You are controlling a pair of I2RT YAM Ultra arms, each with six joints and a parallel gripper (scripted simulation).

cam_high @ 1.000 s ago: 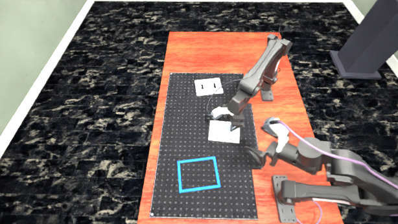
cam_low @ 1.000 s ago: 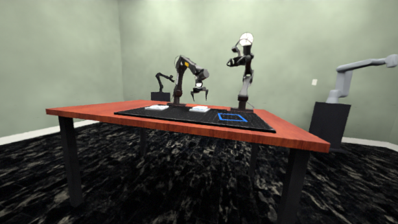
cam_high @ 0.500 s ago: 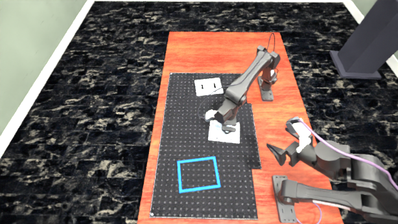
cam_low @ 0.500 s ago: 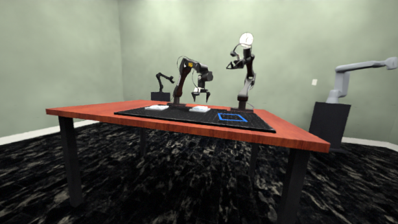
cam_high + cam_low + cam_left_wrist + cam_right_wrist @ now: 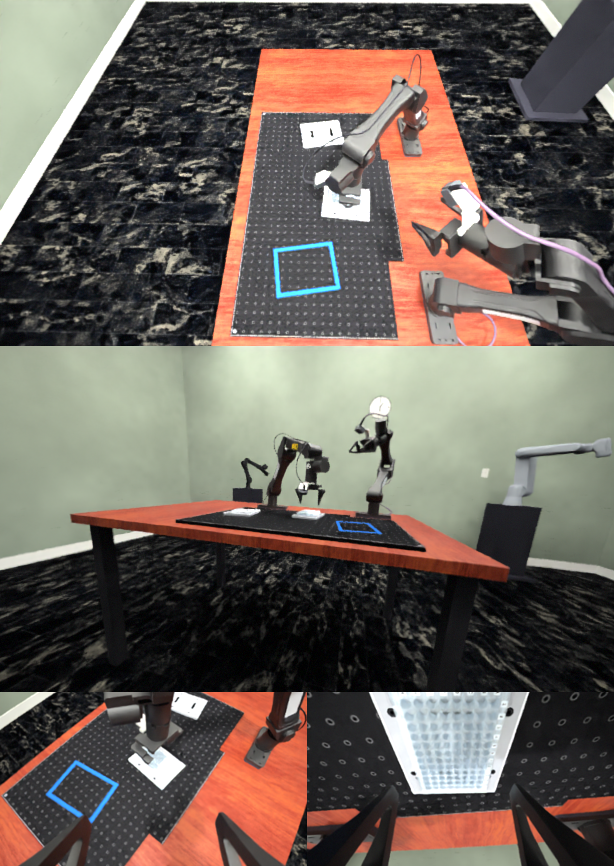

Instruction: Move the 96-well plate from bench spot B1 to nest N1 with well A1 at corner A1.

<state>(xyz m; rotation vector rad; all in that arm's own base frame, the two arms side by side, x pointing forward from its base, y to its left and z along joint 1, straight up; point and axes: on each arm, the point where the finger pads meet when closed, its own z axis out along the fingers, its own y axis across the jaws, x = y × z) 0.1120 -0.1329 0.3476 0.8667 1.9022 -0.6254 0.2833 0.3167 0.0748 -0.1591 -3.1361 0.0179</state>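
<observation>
Now: right hand 5 cm above the 96-well plate. From my right hand the other things lie so: nest plate 31 cm to the right, 10 cm ahead, 7 cm below.
</observation>
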